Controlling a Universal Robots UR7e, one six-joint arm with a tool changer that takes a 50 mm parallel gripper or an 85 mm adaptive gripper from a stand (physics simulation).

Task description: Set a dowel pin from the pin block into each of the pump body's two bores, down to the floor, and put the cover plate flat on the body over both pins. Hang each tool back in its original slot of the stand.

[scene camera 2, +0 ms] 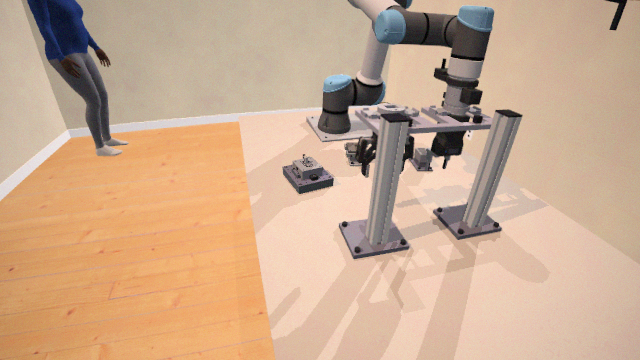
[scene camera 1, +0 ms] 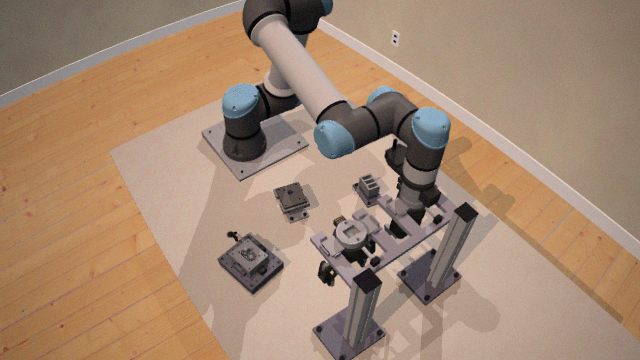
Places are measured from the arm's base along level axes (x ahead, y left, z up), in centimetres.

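Pixels of known places: arm's base, origin of its link: (scene camera 2: 334,127) (scene camera 1: 244,145).
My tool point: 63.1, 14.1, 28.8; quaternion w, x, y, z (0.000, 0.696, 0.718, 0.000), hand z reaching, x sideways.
Ahead of a thing's pixels: the offset from my tool point to its top centre, as dx, dy, dz. "pt": to the spot under its first point.
The arm's wrist is down on the right slot of the stand (scene camera 1: 361,315) (scene camera 2: 387,185), meeting the tool there. That tool, my gripper (scene camera 2: 445,161), hangs below the stand's plate with fingers pointing down; its finger gap cannot be made out. The 85 mm adaptive gripper (scene camera 1: 351,235) (scene camera 2: 366,152) hangs in the left slot. The pump body @[-20.6, -33.8, -22.4] (scene camera 1: 248,254) (scene camera 2: 308,167), a light grey block, sits on a dark fixture; its bores are too small to make out. The dark cover plate @[-33.2, -13.2, -25.4] (scene camera 1: 291,195) lies on a small holder. The grey pin block @[-24.2, +9.2, -24.6] (scene camera 1: 369,185) (scene camera 2: 421,157) stands behind the stand; pins cannot be made out.
The dark fixture base @[-20.6, -33.8, -26.3] (scene camera 1: 252,286) (scene camera 2: 312,186) lies left of the stand. The stand's right post @[pt +12.7, +3.5, -9.4] (scene camera 1: 452,247) (scene camera 2: 487,172) rises in front of the coupled tool. The robot's base plate (scene camera 1: 285,145) is at the back. A person (scene camera 2: 75,60) stands at the far left in scene camera 2.
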